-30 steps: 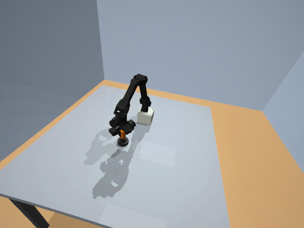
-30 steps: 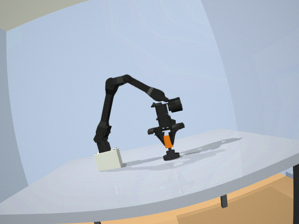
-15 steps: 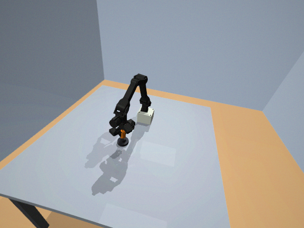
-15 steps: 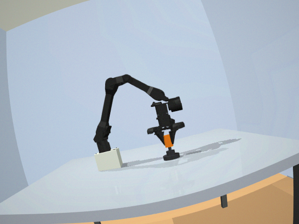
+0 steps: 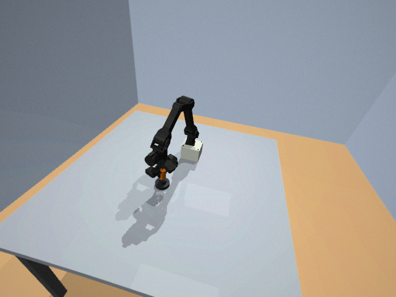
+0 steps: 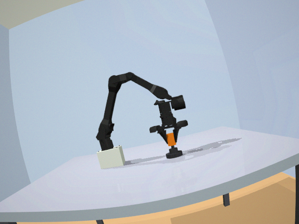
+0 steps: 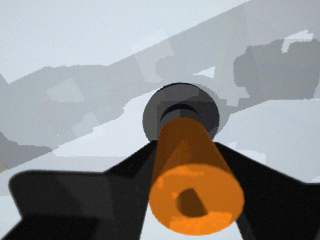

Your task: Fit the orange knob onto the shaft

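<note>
The orange knob is 20 mm above my gripper tip. Also, from my gripper tip: dark round pedestal: 40 mm below.
</note>
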